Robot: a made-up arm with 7 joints. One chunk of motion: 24 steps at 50 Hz.
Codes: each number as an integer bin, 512 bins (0 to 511) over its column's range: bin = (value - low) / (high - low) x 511, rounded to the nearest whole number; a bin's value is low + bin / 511 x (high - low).
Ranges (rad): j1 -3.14..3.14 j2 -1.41..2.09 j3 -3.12..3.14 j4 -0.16..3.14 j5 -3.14..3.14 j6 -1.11..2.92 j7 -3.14..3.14
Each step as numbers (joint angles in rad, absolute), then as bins.
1 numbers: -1.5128 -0.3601 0.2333 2.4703 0.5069 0.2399 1.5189
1 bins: 132 153 274 407 297 171 379
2 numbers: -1.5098 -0.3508 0.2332 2.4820 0.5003 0.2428 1.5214
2 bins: 133 155 274 409 296 172 379
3 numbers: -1.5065 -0.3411 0.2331 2.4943 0.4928 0.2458 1.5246
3 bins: 133 156 274 411 296 172 380
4 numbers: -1.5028 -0.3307 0.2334 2.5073 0.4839 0.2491 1.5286
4 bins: 133 158 274 413 295 172 380
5 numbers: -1.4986 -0.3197 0.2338 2.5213 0.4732 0.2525 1.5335
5 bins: 134 159 274 415 294 173 380
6 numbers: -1.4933 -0.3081 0.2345 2.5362 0.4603 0.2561 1.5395
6 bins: 134 161 274 418 293 173 381
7 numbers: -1.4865 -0.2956 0.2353 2.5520 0.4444 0.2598 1.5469
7 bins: 135 163 274 420 292 174 381
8 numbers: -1.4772 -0.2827 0.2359 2.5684 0.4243 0.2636 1.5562
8 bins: 135 165 274 422 290 174 382
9 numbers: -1.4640 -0.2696 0.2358 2.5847 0.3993 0.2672 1.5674
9 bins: 136 166 274 425 288 175 383
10 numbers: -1.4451 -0.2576 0.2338 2.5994 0.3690 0.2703 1.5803
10 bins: 138 168 274 427 286 175 384
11 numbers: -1.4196 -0.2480 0.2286 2.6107 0.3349 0.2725 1.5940
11 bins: 140 170 273 429 283 175 385
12 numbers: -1.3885 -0.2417 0.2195 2.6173 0.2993 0.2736 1.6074
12 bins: 143 171 273 430 280 175 386
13 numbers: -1.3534 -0.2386 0.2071 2.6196 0.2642 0.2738 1.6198
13 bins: 145 171 272 430 277 175 387
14 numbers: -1.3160 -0.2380 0.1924 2.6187 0.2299 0.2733 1.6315
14 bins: 148 171 270 430 274 175 388
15 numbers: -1.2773 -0.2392 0.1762 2.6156 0.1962 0.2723 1.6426
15 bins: 152 171 269 430 271 175 389
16 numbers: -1.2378 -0.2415 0.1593 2.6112 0.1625 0.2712 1.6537
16 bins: 155 171 268 429 269 175 390
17 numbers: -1.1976 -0.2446 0.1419 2.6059 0.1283 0.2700 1.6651
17 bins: 158 170 266 428 266 175 391
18 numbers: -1.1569 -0.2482 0.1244 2.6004 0.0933 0.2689 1.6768
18 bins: 161 170 265 427 263 175 392
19 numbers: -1.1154 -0.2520 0.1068 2.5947 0.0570 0.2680 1.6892
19 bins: 165 169 263 427 260 175 393
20 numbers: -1.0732 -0.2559 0.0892 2.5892 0.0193 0.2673 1.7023
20 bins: 168 168 262 426 257 175 394
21 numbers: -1.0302 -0.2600 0.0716 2.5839 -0.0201 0.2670 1.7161
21 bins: 172 168 261 425 254 175 395
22 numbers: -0.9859 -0.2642 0.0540 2.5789 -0.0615 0.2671 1.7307
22 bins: 175 167 259 424 250 175 396
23 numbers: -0.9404 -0.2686 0.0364 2.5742 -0.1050 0.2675 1.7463
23 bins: 179 167 258 423 247 175 398
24 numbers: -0.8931 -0.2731 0.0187 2.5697 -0.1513 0.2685 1.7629
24 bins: 183 166 256 423 243 175 399
